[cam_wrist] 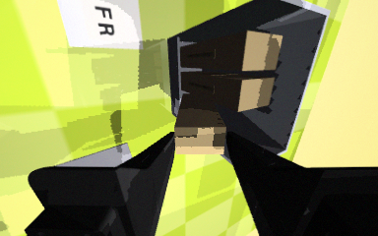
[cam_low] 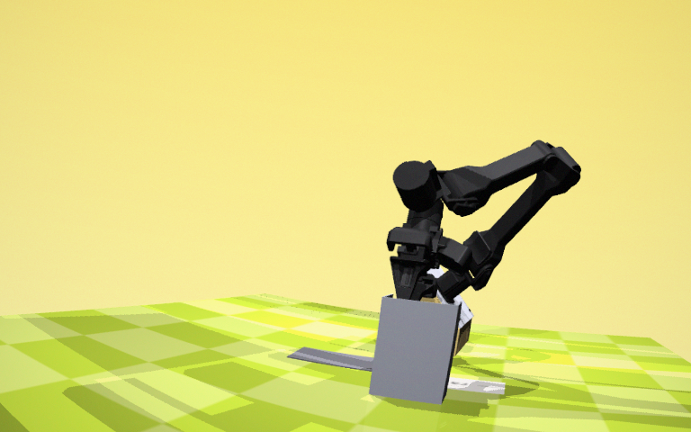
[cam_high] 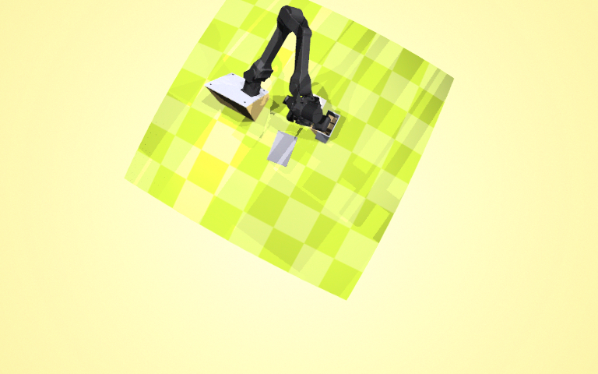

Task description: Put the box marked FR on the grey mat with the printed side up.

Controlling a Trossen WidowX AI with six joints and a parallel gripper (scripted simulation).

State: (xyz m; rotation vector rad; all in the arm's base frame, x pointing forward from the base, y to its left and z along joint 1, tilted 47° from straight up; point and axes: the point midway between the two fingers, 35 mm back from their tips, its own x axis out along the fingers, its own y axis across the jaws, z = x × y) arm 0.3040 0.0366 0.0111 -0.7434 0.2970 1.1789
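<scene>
My gripper tip is now 7 cm past the thin white slab, 12 cm to the right of it and 11 cm above it. The rest, counted from my gripper tip: grey mat: 8 cm behind, 14 cm to the right, 11 cm below.
</scene>
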